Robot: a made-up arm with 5 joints.
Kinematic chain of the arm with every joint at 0, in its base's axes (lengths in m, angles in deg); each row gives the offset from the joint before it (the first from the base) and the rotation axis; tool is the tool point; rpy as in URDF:
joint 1: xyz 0 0 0.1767 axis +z
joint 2: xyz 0 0 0 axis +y
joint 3: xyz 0.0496 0 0.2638 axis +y
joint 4: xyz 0.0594 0 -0.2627 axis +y
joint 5: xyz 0.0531 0 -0.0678 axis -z
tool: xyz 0 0 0 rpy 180 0 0
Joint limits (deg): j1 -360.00..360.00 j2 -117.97..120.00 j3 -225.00..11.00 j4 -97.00..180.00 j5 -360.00..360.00
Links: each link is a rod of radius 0.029 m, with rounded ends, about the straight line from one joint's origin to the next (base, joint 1, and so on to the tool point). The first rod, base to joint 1, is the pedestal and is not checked.
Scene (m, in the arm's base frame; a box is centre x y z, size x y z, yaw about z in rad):
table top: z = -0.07
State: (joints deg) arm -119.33 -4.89 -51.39 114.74 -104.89
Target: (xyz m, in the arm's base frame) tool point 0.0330 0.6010 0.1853
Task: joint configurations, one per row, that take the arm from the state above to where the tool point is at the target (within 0.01 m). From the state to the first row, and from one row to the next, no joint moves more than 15 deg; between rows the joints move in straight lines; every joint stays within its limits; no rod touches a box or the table.
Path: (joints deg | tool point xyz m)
1: -116.06 -18.05 -63.36 108.32 -104.89 | -0.1101 -0.2252 0.3779
2: -112.78 -31.21 -75.32 101.90 -104.89 | -0.0771 -0.1835 0.4964
3: -109.51 -44.37 -87.29 95.47 -104.89 | -0.0303 -0.0854 0.5956
4: -106.24 -57.53 -99.25 89.05 -104.89 | 0.0179 0.0615 0.6485
5: -102.96 -70.68 -111.22 82.63 -104.89 | 0.0543 0.2361 0.6347
6: -99.69 -83.84 -123.18 76.21 -104.89 | 0.0694 0.4067 0.5459
7: -96.42 -97.00 -135.15 69.79 -104.89 | 0.0606 0.5384 0.3888
8: -93.14 -110.16 -147.12 63.37 -104.89 | 0.0330 0.6010 0.1853

